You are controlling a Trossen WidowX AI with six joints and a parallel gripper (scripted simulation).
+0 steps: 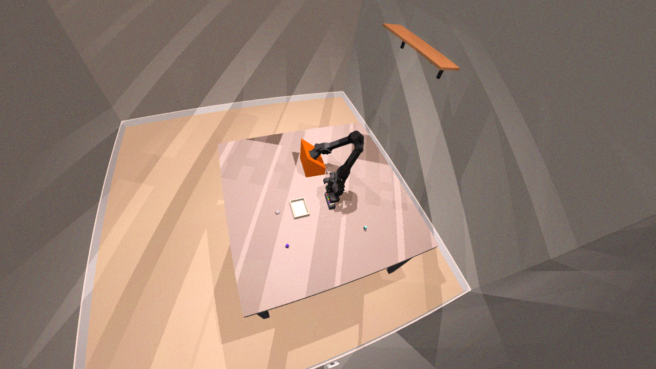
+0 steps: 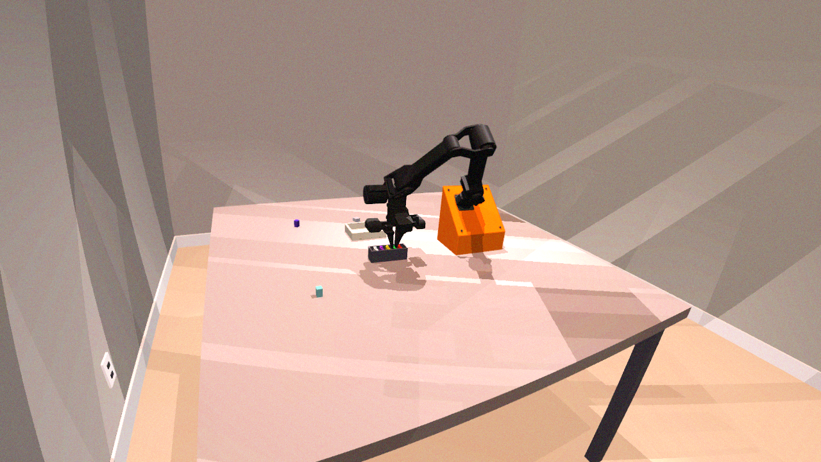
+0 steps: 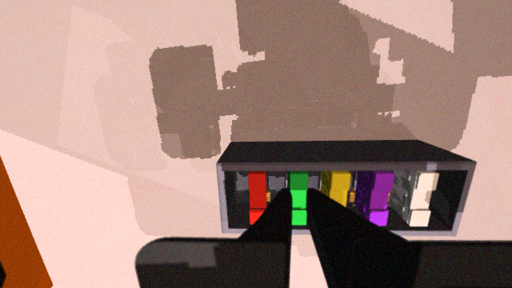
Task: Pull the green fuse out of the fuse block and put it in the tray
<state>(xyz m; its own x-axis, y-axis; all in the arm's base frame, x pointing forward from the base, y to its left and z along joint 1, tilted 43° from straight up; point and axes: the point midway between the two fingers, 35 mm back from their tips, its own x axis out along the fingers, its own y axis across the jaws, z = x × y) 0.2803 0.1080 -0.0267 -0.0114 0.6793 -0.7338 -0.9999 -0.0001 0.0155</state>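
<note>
My gripper tip is now 20 mm short of the yellow fuse and 10 mm above it. From my gripper tip the other things lie so: green fuse 10 mm below; purple fuse 40 mm ahead, 10 mm below; red fuse 20 mm behind, 10 mm below.
</note>
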